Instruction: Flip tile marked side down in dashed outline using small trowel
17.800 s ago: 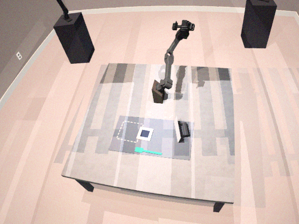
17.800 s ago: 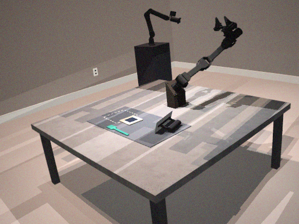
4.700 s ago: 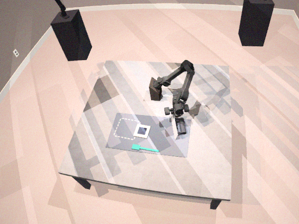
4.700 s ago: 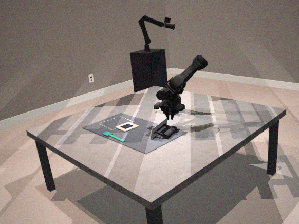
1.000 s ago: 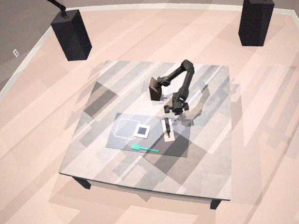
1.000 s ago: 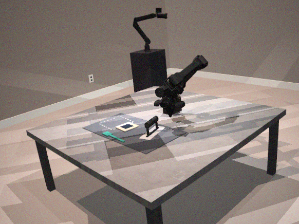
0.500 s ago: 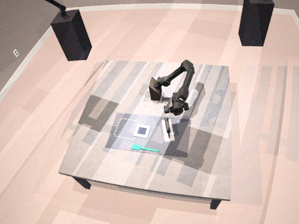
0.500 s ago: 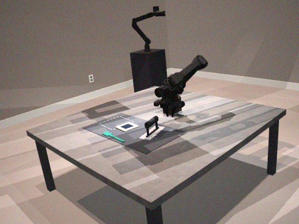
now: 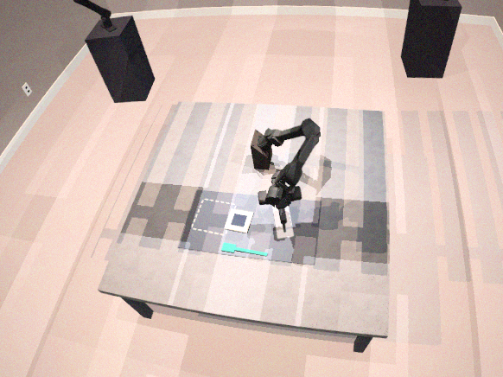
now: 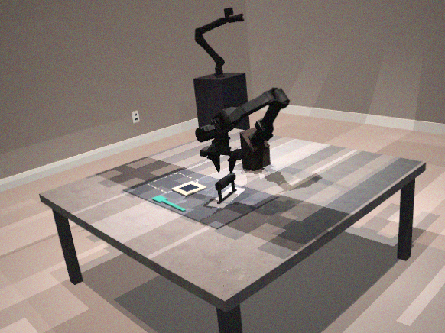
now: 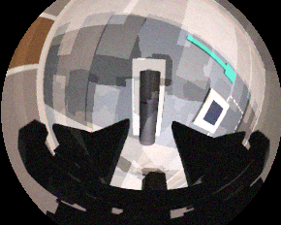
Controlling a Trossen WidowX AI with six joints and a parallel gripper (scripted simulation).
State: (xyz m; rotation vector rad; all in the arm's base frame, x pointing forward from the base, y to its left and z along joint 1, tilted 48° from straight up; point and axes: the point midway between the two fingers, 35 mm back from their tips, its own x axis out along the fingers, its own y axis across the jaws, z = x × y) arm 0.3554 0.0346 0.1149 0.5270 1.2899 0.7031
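Now: gripper tip 40 mm short of the grey mat, 150 mm to the left of it and 120 mm above it. The rest, counted from my gripper tip: teal trowel 170 mm ahead, 180 mm to the right, 100 mm below; tile 20 mm ahead, 200 mm to the right, 100 mm below.
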